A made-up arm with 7 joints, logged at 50 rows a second.
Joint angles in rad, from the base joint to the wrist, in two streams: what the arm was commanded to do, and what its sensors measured. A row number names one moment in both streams.
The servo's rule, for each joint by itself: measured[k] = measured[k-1] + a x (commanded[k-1-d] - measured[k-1]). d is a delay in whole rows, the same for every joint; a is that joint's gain. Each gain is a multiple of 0.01, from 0.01 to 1. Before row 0 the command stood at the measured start. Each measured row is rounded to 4 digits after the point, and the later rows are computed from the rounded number. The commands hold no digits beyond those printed.
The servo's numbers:
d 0
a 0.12 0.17 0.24 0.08 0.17 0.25 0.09
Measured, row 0:
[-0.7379 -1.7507 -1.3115 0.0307 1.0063 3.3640 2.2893]
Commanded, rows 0 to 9:
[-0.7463 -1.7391 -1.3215 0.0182 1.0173 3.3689 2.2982]
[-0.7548 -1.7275 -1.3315 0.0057 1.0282 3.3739 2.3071]
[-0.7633 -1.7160 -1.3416 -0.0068 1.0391 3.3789 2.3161]
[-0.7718 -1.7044 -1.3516 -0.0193 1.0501 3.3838 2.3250]
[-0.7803 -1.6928 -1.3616 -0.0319 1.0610 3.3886 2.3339]
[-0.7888 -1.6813 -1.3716 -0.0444 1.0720 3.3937 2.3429]
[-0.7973 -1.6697 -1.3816 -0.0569 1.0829 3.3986 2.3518]
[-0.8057 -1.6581 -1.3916 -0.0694 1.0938 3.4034 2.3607]
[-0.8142 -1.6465 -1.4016 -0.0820 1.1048 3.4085 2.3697]
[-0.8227 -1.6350 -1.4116 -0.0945 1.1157 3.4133 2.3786]
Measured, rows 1 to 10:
[-0.7389 -1.7487 -1.3139 0.0297 1.0082 3.3652 2.2901]
[-0.7408 -1.7451 -1.3181 0.0278 1.0116 3.3674 2.2916]
[-0.7435 -1.7402 -1.3237 0.0250 1.0163 3.3703 2.2938]
[-0.7469 -1.7341 -1.3304 0.0215 1.0220 3.3737 2.2966]
[-0.7509 -1.7271 -1.3379 0.0172 1.0286 3.3774 2.3000]
[-0.7554 -1.7193 -1.3460 0.0123 1.0360 3.3815 2.3039]
[-0.7604 -1.7109 -1.3545 0.0068 1.0440 3.3858 2.3082]
[-0.7658 -1.7019 -1.3634 0.0007 1.0525 3.3902 2.3129]
[-0.7716 -1.6925 -1.3726 -0.0059 1.0614 3.3948 2.3180]
[-0.7777 -1.6827 -1.3820 -0.0130 1.0706 3.3994 2.3235]

